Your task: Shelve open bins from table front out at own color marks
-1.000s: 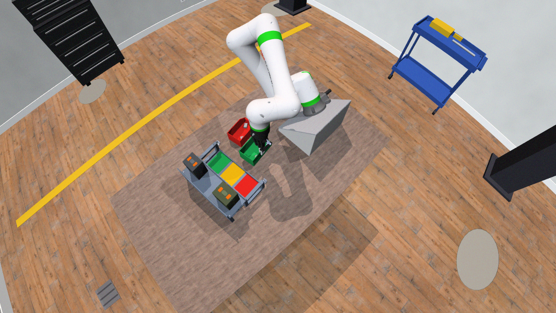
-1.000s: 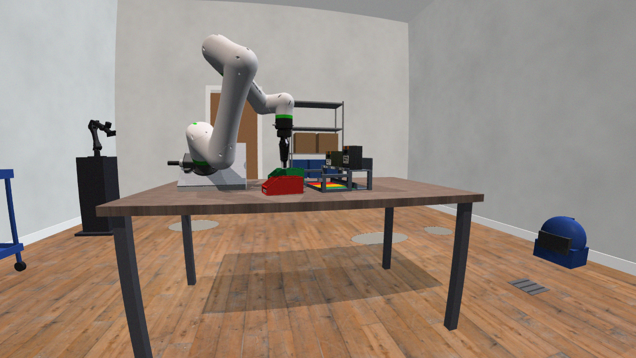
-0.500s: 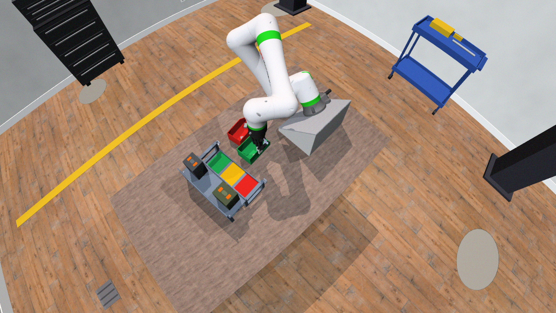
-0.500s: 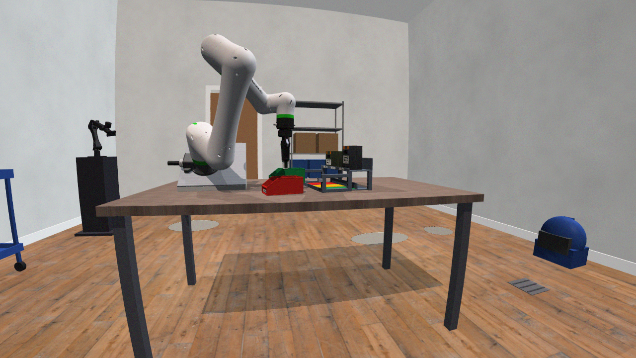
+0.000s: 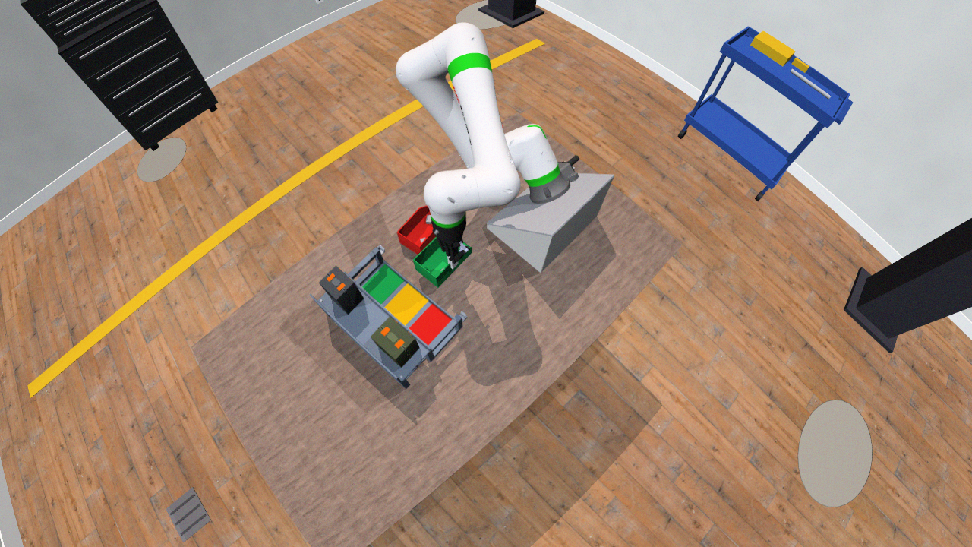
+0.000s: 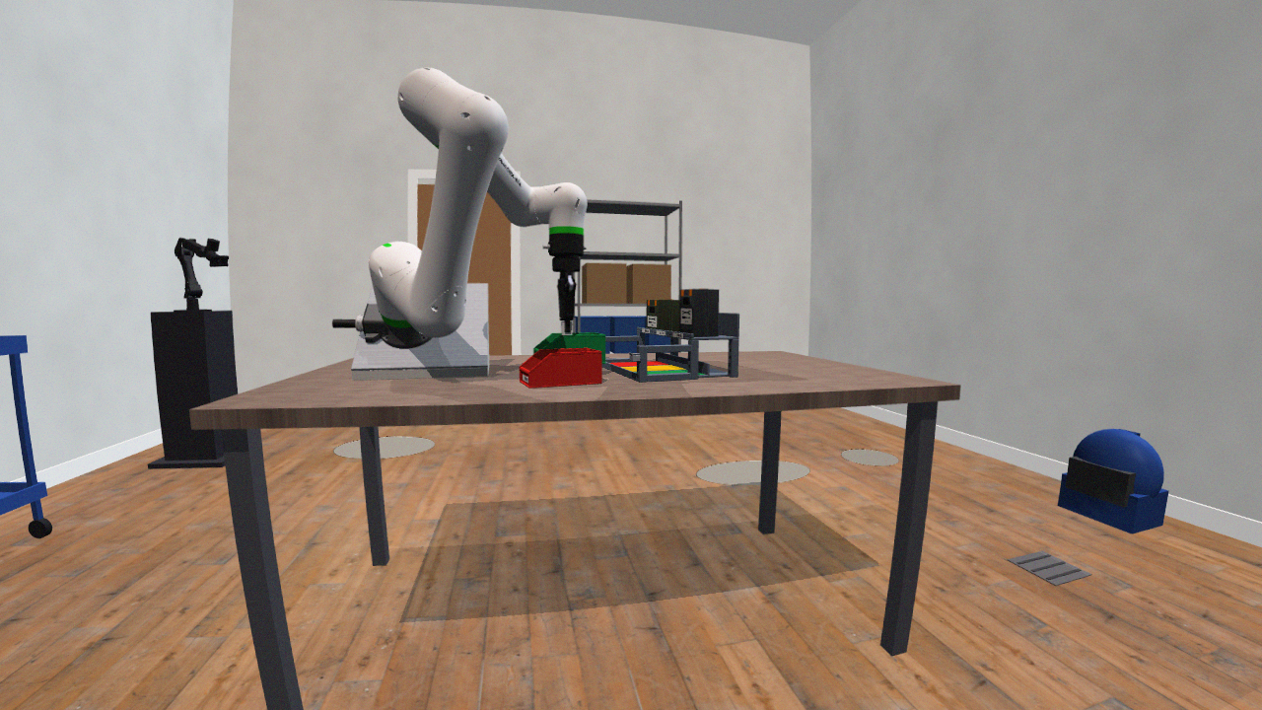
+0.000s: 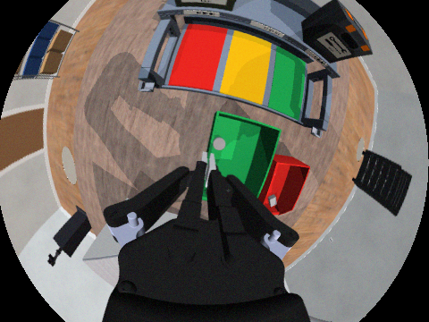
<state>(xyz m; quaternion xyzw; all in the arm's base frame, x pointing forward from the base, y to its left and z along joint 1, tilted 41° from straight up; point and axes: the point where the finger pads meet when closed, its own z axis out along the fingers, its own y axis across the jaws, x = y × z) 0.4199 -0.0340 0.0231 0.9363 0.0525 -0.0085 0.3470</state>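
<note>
My hand is 5 cm to the left of the green bin and 4 cm above it. The rest, counted from my hand: red bin 19 cm to the right, 7 cm below, 4 cm behind.
</note>
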